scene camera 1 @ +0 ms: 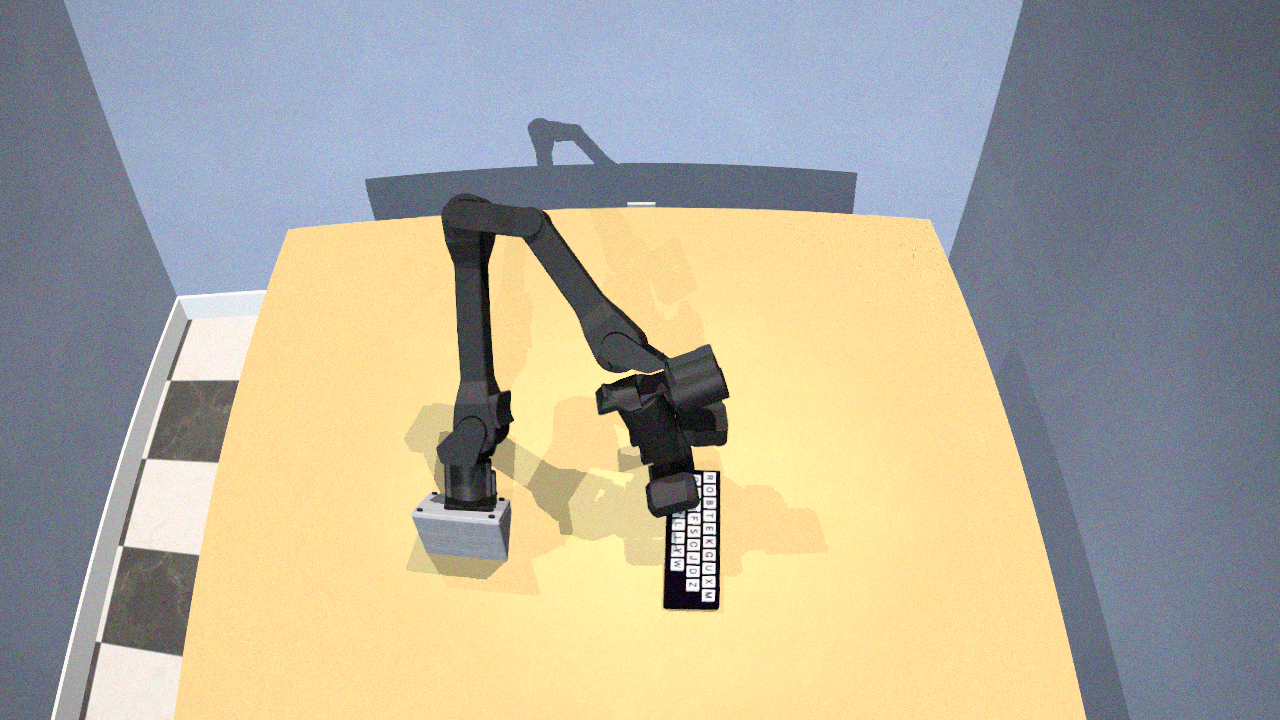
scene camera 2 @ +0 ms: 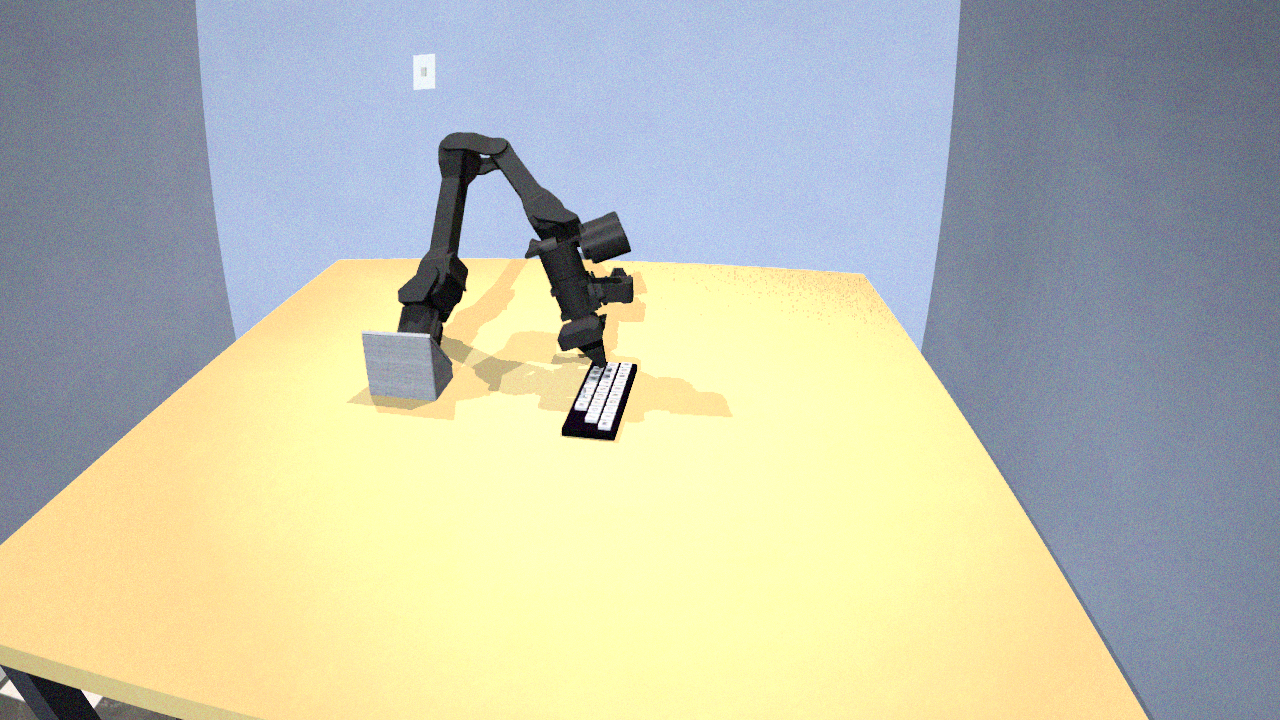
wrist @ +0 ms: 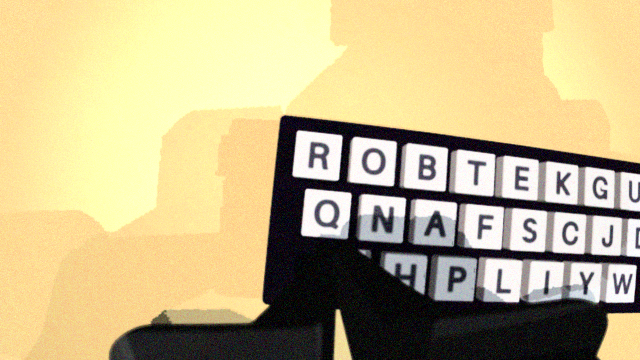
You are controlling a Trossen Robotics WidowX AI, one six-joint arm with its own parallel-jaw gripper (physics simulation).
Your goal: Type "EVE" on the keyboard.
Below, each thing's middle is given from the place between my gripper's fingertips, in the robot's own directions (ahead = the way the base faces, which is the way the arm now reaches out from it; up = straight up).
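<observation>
There's the keyboard [scene camera 1: 675,595], and it's 8 cm to the right of my hand and 1 cm lower than it.
</observation>
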